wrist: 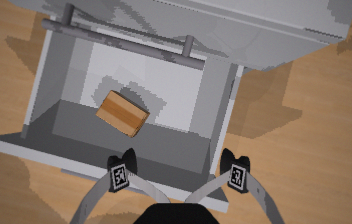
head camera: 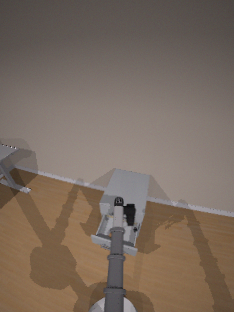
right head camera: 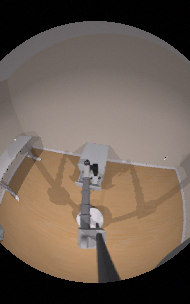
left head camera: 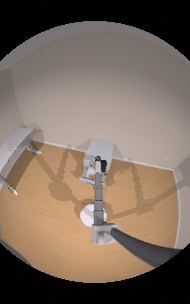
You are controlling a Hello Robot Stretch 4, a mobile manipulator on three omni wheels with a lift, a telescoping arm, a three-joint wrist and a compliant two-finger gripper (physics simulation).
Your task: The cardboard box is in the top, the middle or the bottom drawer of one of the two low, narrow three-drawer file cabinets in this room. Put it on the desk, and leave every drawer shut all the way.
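Observation:
The cardboard box (wrist: 122,114) lies inside the pulled-out drawer (wrist: 220,131) of the grey file cabinet (head camera: 131,186) (left head camera: 102,148) (right head camera: 96,151); in the wrist view it is left of centre on the drawer's floor. My gripper (wrist: 179,167) is open, with nothing between its fingertips, and is above the front part of the drawer; the box is ahead of the fingers and to the left. In the head views the arm hides much of the drawer. Part of the desk (head camera: 6,151) (left head camera: 19,142) (right head camera: 17,152) shows at the left.
A drawer handle (wrist: 125,46) crosses above the open drawer on the cabinet's front in the wrist view. The wall with its white baseboard (head camera: 172,204) runs behind the cabinet. The robot's round white base (left head camera: 93,215) (right head camera: 90,218) stands on the wooden floor before the cabinet.

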